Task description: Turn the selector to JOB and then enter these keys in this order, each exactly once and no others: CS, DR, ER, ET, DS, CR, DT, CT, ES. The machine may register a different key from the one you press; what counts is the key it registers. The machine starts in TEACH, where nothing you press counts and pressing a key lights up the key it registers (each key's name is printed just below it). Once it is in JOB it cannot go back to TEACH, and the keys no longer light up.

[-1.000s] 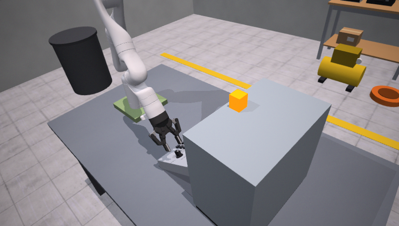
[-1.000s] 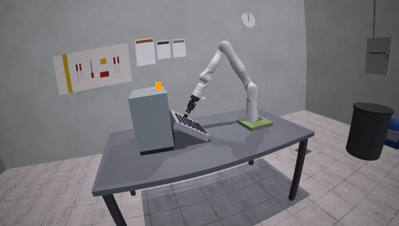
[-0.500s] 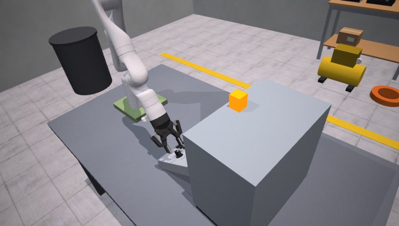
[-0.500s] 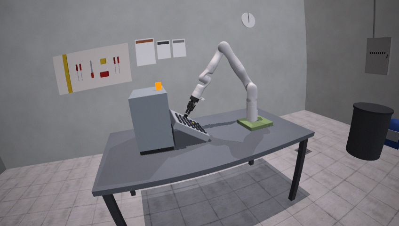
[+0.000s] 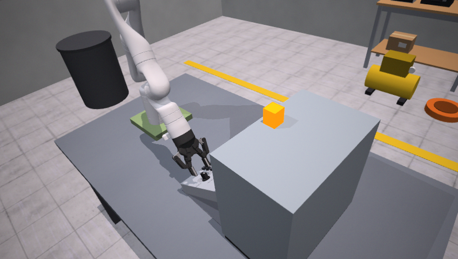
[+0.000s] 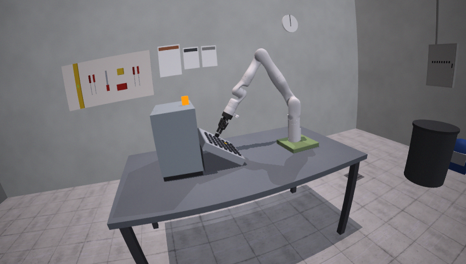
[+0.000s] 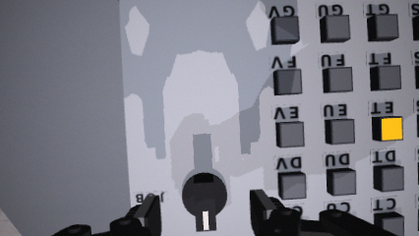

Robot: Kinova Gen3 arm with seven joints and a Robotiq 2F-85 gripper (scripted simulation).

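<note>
Now: the black selector knob 20 mm ahead of my hand and 30 mm below it. The rest, counted from my hand: sloped key panel (50 mm ahead, 110 mm to the left, 70 mm below).
</note>
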